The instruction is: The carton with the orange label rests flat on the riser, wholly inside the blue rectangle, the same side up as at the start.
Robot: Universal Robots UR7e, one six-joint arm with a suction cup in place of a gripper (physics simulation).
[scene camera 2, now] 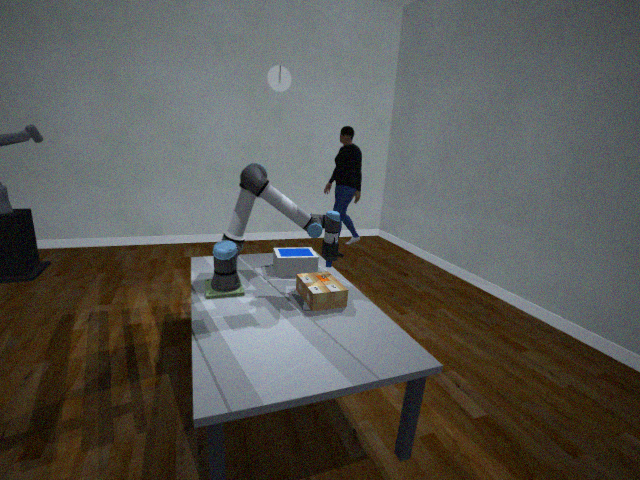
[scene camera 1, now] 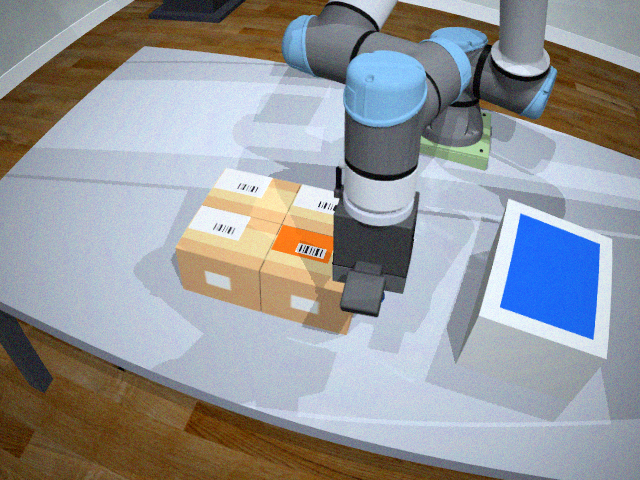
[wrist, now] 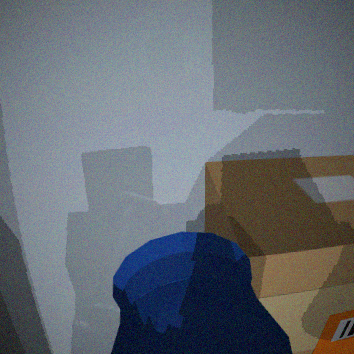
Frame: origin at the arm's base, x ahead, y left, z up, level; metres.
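Where they show: hand at its tool point: [scene camera 2: 328, 266] [wrist: 183, 289]; arm's base at its link origin: [scene camera 2: 226, 285] [scene camera 1: 448, 127].
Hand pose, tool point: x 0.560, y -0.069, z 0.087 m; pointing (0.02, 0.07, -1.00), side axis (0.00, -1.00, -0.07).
Observation:
Things, the pixels of their centre, and the offset from my tool point. Level surfaces: height alone.
- carton with the orange label, body centre: [wrist: 317, 254] [scene camera 1: 314, 280] [scene camera 2: 324, 284] dx -0.058, dy -0.085, dz -0.068 m
- white riser at the middle of its body: [scene camera 1: 542, 298] [scene camera 2: 295, 261] dx -0.112, dy +0.259, dz -0.054 m
- blue rectangle at the middle of its body: [scene camera 1: 556, 272] [scene camera 2: 295, 252] dx -0.112, dy +0.259, dz +0.005 m
- table at its surface level: dz -0.114 m
The carton with the orange label [scene camera 1: 281, 291] [scene camera 2: 324, 277] [wrist: 280, 275] lies flat on the table in a two-by-two block of cartons, label up, at the block's front right corner in scene camera 1. My gripper's blue suction cup [scene camera 1: 383, 296] [scene camera 2: 328, 262] [wrist: 182, 285] holds nothing and is apart from it, off towards the riser side; the wrist view shows table behind the cup and the carton to the right. The gripper body hides the carton's right part in scene camera 1. The white riser [scene camera 1: 527, 356] [scene camera 2: 292, 267] bears the blue rectangle [scene camera 1: 553, 276] [scene camera 2: 295, 252], with no carton on it.
Three cartons with white labels, one at front left [scene camera 1: 222, 263], one at back left [scene camera 1: 261, 204] and one at back right [scene camera 1: 310, 219], adjoin the orange-labelled one. The arm's green base plate [scene camera 1: 454, 159] [scene camera 2: 224, 295] is behind. A person [scene camera 2: 347, 167] is beyond the table [scene camera 2: 289, 356].

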